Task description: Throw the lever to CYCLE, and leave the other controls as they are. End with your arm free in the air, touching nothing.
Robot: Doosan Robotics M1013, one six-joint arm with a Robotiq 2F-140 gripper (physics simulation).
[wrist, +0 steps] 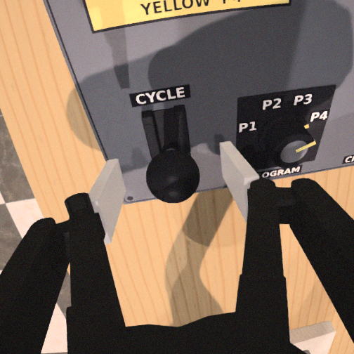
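Note:
The lever's black ball knob (173,176) shows in the wrist view, at the lower end of its dark slot and over the panel's near edge. The CYCLE label (160,95) is above the far end of the slot. The ball hides the slot's near end and any label there. My gripper (171,167) is open, with one pale fingertip on each side of the ball and a visible gap on both sides. Nothing is held between the fingers.
The PROGRAM dial (294,151) is right of the right fingertip, its yellow mark toward P4. A yellow label (190,11) is on the grey panel (210,112) at the top. The wooden table (150,280) lies below, with a pale object (315,336) at lower right.

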